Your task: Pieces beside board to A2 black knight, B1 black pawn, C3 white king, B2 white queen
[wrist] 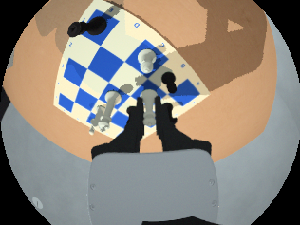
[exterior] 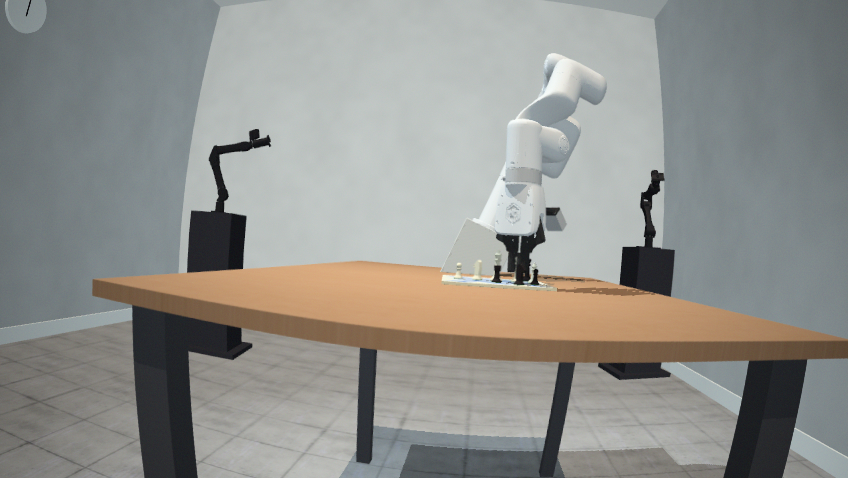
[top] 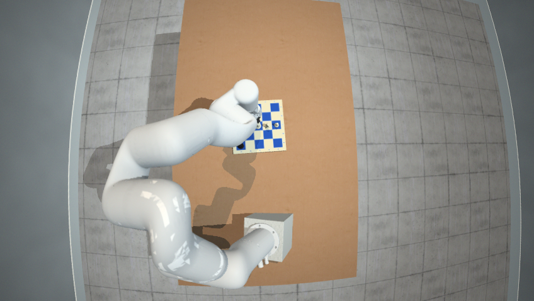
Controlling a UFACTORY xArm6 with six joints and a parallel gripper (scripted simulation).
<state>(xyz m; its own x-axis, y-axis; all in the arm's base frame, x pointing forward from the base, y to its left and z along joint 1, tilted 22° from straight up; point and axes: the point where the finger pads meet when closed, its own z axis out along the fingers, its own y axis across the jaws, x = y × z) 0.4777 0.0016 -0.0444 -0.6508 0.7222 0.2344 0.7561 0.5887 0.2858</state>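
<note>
The white piece is 4 cm behind my hand, 4 cm to the right of it and 1 cm below it. The rest, counted from my hand: black chess piece 11 cm behind, 5 cm to the left, 2 cm below; pale piece 5 cm behind, 7 cm to the right, 3 cm below; chessboard 4 cm behind, 4 cm to the right, 4 cm below.
</note>
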